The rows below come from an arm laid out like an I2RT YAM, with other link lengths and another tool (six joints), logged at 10 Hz.
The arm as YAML. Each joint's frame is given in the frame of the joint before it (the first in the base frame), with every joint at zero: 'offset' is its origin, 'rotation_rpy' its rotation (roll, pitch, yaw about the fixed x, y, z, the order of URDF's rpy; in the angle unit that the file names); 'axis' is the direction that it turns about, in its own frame. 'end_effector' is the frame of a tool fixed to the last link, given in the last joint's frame.
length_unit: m
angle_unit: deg
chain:
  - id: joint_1
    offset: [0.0, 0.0, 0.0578]
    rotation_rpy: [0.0, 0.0, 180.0]
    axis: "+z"
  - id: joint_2
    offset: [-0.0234, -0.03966, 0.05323]
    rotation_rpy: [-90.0, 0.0, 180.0]
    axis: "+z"
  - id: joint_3
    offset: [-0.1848, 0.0, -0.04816]
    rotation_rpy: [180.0, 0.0, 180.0]
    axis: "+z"
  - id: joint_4
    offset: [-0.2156, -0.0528, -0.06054]
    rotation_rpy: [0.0, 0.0, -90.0]
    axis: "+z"
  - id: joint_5
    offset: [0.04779, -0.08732, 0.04]
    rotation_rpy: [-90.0, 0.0, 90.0]
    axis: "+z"
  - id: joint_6
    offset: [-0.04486, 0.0, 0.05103]
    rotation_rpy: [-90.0, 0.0, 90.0]
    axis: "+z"
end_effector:
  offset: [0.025, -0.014, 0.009]
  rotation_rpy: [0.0, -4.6, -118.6]
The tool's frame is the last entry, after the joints.
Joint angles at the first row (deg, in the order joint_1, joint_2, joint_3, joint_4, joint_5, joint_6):
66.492, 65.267, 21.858, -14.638, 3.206, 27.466
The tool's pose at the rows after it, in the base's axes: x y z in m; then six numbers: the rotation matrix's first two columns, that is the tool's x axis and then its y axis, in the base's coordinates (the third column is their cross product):
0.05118, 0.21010, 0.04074, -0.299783, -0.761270, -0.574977, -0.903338, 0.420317, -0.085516
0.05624, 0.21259, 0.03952, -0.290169, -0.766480, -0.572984, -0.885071, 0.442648, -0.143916
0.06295, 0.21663, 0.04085, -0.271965, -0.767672, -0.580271, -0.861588, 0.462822, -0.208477
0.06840, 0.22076, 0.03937, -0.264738, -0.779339, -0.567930, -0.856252, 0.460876, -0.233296
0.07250, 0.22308, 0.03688, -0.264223, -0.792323, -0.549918, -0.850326, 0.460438, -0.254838
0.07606, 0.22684, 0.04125, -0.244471, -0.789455, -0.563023, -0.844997, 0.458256, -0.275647
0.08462, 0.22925, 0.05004, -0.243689, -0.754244, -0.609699, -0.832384, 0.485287, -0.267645
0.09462, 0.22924, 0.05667, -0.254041, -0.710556, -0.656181, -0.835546, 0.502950, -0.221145
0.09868, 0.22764, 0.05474, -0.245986, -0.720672, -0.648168, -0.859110, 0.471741, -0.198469
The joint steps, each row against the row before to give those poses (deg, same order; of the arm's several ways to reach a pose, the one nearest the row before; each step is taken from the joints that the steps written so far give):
0.295, 2.859, 0.939, 0.584, 1.901, 0.130
0.009, 1.581, 1.041, 0.563, 3.722, -0.333
-0.132, 1.317, 1.345, 0.849, 3.975, -0.821
-0.576, 2.998, 2.004, 0.487, 0.999, -1.084
-0.425, 2.544, 1.613, -0.046, 1.017, -0.642
-0.172, 0.017, 0.994, 0.374, 0.900, -1.098
-1.764, -1.872, -0.111, 1.713, -0.710, -0.656
-2.983, -1.391, -0.603, 2.474, -3.823, -0.825
-1.769, 1.243, 0.477, 0.266, -3.415, -2.262

